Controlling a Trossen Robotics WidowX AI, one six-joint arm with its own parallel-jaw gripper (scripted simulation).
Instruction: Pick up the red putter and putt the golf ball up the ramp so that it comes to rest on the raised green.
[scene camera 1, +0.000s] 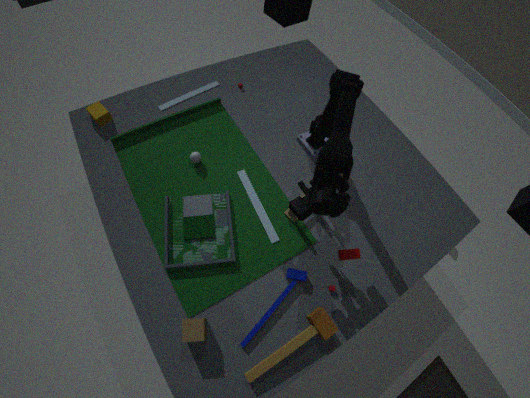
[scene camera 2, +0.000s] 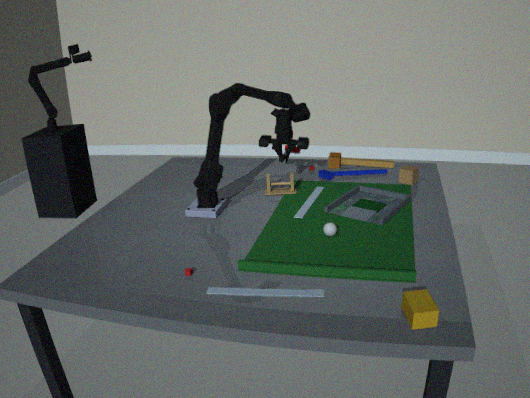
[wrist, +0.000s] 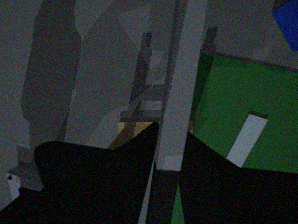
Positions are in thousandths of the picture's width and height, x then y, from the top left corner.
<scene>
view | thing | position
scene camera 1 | my gripper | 595, 526
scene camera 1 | wooden mallet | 607, 815
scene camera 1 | ramp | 375, 559
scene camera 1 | green mat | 295, 408
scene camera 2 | my gripper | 537, 408
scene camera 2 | yellow block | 793, 780
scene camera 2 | ramp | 690, 524
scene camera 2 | green mat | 539, 602
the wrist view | my gripper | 555, 574
</scene>
